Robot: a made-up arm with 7 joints.
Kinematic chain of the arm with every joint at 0, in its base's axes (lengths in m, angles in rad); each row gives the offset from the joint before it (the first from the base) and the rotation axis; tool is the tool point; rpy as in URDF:
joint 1: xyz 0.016 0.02 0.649 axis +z
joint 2: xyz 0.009 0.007 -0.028 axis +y
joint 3: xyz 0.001 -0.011 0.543 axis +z
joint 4: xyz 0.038 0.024 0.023 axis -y
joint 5: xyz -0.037 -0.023 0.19 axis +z
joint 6: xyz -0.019 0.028 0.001 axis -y
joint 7: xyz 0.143 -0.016 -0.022 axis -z
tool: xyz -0.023 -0.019 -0.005 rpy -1.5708 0 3.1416
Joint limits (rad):
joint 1: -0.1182..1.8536
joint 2: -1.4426..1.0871
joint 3: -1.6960..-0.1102
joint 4: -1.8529..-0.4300
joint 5: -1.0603..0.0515
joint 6: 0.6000..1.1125
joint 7: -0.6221..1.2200
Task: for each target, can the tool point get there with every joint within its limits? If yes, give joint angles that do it. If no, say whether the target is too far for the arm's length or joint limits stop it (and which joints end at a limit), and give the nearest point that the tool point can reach.
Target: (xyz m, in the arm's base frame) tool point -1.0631 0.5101 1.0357
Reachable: no: too far | nearest point -0.7537 0.1192 0.9070 | short by 0.515 m
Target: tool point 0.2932 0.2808 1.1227
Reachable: yes | joints 1.6000 0.2119 -1.0052 -1.5894 -0.8710 0.9757 0.8621
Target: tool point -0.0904 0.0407 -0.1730
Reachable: no: joint limits stop it (at a limit: joint 1, joint 2, joint 3, joint 4, joint 6, joint 7) | nearest point -0.4872 -0.1793 0.5620 | short by 0.864 m
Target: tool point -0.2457 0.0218 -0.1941
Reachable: no: joint limits stop it (at a limit: joint 1, joint 2, joint 3, joint 4, joint 6, joint 7) | nearest point -0.5029 -0.1806 0.5548 | short by 0.817 m
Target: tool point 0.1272 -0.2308 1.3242
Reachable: yes | joints 0.6280 -0.0651 -1.5687 -0.8952 -0.5123 0.9131 0.7529
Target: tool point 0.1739 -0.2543 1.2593
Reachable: yes | joints 1.0297 -0.3624 -1.2133 -1.0635 -0.6076 0.8096 1.0116
